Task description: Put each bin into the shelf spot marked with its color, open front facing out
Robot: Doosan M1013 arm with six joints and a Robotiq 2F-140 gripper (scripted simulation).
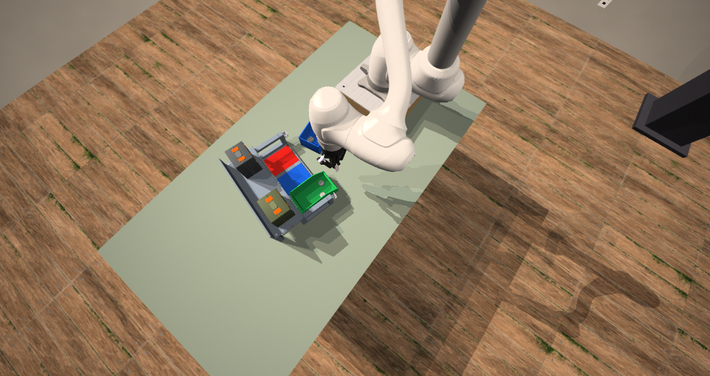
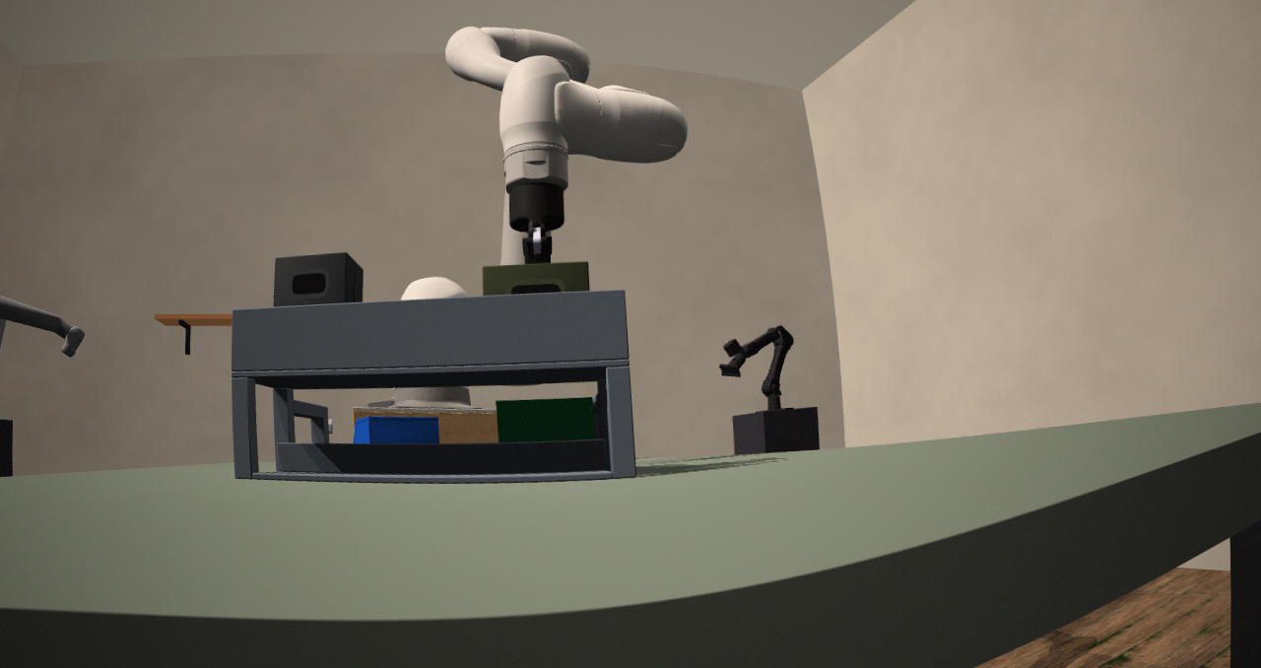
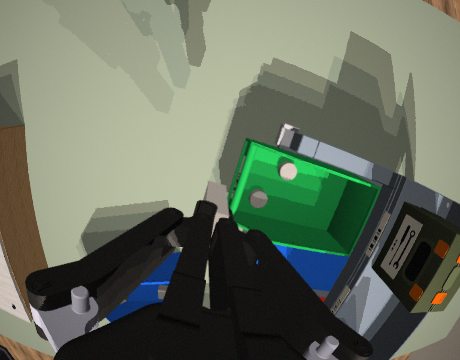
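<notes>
My gripper is now 11 cm short of the green bin, 3 cm to the left of it and 11 cm above it. From my hand the other things lie so: black box: 20 cm ahead, 29 cm to the right; then olive box: 26 cm ahead, 7 cm to the right, 1 cm below; then blue bin: 12 cm behind, 20 cm to the right, 12 cm below.
</notes>
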